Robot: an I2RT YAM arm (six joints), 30 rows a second.
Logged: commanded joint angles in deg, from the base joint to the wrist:
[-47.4 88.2 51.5 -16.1 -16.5 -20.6]
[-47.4 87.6 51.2 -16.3 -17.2 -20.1]
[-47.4 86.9 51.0 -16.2 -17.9 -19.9]
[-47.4 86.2 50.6 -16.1 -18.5 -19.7]
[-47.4 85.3 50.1 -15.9 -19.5 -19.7]
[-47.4 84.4 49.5 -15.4 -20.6 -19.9]
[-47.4 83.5 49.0 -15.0 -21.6 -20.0]
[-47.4 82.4 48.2 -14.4 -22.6 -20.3]
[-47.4 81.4 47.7 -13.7 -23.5 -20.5]
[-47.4 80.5 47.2 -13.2 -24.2 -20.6]
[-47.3 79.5 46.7 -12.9 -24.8 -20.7]
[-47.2 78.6 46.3 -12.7 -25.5 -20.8]
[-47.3 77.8 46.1 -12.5 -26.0 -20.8]
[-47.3 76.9 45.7 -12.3 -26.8 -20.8]
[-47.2 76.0 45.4 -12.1 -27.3 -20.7]
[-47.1 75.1 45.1 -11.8 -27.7 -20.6]
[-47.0 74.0 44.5 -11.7 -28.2 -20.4]
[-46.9 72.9 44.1 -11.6 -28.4 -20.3]
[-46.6 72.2 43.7 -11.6 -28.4 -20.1]
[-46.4 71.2 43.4 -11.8 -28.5 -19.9]
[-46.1 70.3 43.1 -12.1 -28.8 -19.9]
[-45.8 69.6 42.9 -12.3 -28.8 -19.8]
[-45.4 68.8 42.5 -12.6 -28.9 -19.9]
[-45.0 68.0 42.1 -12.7 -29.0 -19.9]
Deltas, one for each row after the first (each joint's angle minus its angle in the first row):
[0.0 -0.6 -0.3 -0.2 -0.7 0.5]
[0.0 -1.3 -0.5 -0.1 -1.4 0.7]
[0.0 -2.0 -0.9 0.0 -2.0 0.9]
[0.0 -2.9 -1.4 0.2 -3.0 0.9]
[0.0 -3.8 -2.0 0.7 -4.1 0.7]
[0.0 -4.7 -2.5 1.1 -5.1 0.6]
[0.0 -5.8 -3.3 1.7 -6.1 0.3]
[0.0 -6.8 -3.8 2.4 -7.0 0.1]
[0.0 -7.7 -4.3 2.9 -7.7 0.0]
[0.1 -8.7 -4.8 3.2 -8.3 -0.1]
[0.2 -9.6 -5.2 3.4 -9.0 -0.2]
[0.1 -10.4 -5.4 3.6 -9.5 -0.2]
[0.1 -11.3 -5.8 3.8 -10.3 -0.2]
[0.2 -12.2 -6.1 4.0 -10.8 -0.1]
[0.3 -13.1 -6.4 4.3 -11.2 0.0]
[0.4 -14.2 -7.0 4.4 -11.7 0.2]
[0.5 -15.3 -7.4 4.5 -11.9 0.3]
[0.8 -16.0 -7.8 4.5 -11.9 0.5]
[1.0 -17.0 -8.1 4.3 -12.0 0.7]
[1.3 -17.9 -8.4 4.0 -12.3 0.7]
[1.6 -18.6 -8.6 3.8 -12.3 0.8]
[2.0 -19.4 -9.0 3.5 -12.4 0.7]
[2.4 -20.2 -9.4 3.4 -12.5 0.7]

